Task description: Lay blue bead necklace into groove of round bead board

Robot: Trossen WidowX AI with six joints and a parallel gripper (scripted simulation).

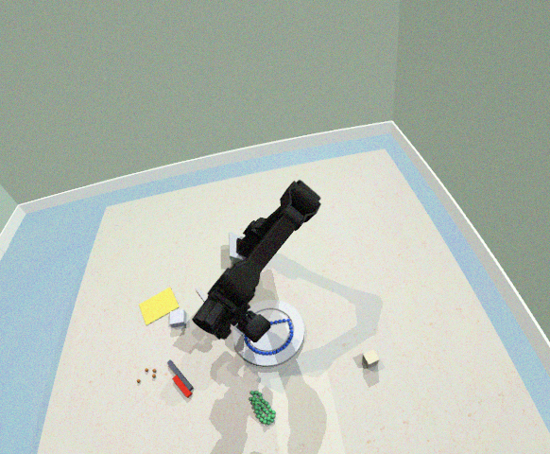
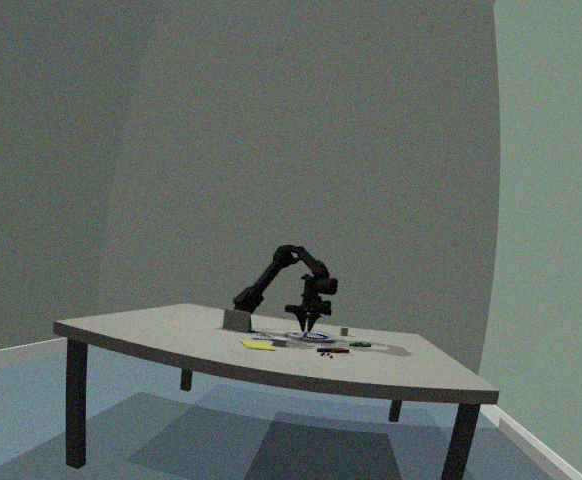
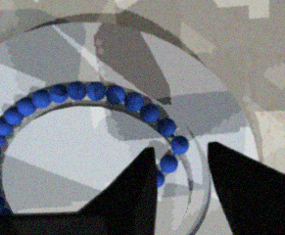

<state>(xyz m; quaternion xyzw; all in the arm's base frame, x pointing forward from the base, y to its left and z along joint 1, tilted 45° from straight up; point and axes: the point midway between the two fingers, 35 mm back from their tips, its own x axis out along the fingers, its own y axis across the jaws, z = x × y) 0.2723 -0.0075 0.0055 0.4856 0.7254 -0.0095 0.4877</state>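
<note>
My gripper tip is now 1 cm short of the round bead board, 6 cm to the right of it and 2 cm above it. Also, from my gripper tip: white cube 6 cm behind, 21 cm to the right, 2 cm below; grey tool 13 cm ahead, 18 cm to the right, 3 cm below; stick 12 cm behind, 13 cm to the right, 3 cm below.
</note>
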